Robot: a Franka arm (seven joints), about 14 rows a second.
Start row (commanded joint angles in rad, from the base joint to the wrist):
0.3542, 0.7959, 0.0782, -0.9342, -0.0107, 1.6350, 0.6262
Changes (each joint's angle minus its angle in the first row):
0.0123, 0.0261, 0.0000, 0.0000, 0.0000, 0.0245, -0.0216
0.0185, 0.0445, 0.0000, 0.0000, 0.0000, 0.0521, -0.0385
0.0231, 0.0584, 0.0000, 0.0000, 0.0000, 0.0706, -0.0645
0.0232, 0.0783, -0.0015, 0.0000, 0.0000, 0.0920, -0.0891
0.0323, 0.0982, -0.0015, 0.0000, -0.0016, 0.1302, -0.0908
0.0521, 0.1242, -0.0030, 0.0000, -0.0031, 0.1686, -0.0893
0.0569, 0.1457, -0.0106, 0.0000, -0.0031, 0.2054, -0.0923
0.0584, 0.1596, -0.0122, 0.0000, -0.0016, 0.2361, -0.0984
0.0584, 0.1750, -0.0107, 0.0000, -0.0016, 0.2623, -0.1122
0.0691, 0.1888, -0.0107, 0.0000, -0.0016, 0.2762, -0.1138
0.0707, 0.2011, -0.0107, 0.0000, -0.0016, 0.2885, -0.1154
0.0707, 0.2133, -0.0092, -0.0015, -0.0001, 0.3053, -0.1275
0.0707, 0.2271, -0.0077, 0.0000, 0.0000, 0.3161, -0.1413
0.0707, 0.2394, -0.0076, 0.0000, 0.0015, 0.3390, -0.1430
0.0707, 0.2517, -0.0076, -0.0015, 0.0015, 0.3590, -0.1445
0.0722, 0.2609, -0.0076, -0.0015, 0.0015, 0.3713, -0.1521
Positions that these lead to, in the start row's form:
0.3665, 0.8220, 0.0782, -0.9342, -0.0107, 1.6595, 0.6046
0.3727, 0.8404, 0.0782, -0.9342, -0.0107, 1.6871, 0.5877
0.3773, 0.8543, 0.0782, -0.9342, -0.0107, 1.7056, 0.5617
0.3774, 0.8742, 0.0767, -0.9342, -0.0107, 1.7270, 0.5371
0.3865, 0.8941, 0.0767, -0.9342, -0.0123, 1.7652, 0.5354
0.4063, 0.9201, 0.0752, -0.9342, -0.0138, 1.8036, 0.5369
0.4111, 0.9416, 0.0676, -0.9342, -0.0138, 1.8404, 0.5339
0.4126, 0.9555, 0.0660, -0.9342, -0.0123, 1.8711, 0.5278
0.4126, 0.9709, 0.0675, -0.9342, -0.0123, 1.8973, 0.5140
0.4233, 0.9847, 0.0675, -0.9342, -0.0123, 1.9112, 0.5124
0.4249, 0.9970, 0.0675, -0.9342, -0.0123, 1.9235, 0.5108
0.4249, 1.0092, 0.0690, -0.9357, -0.0108, 1.9403, 0.4987
0.4249, 1.0230, 0.0705, -0.9342, -0.0107, 1.9511, 0.4849
0.4249, 1.0353, 0.0706, -0.9342, -0.0092, 1.9740, 0.4832
0.4249, 1.0476, 0.0706, -0.9357, -0.0092, 1.9940, 0.4817
0.4264, 1.0568, 0.0706, -0.9357, -0.0092, 2.0063, 0.4741

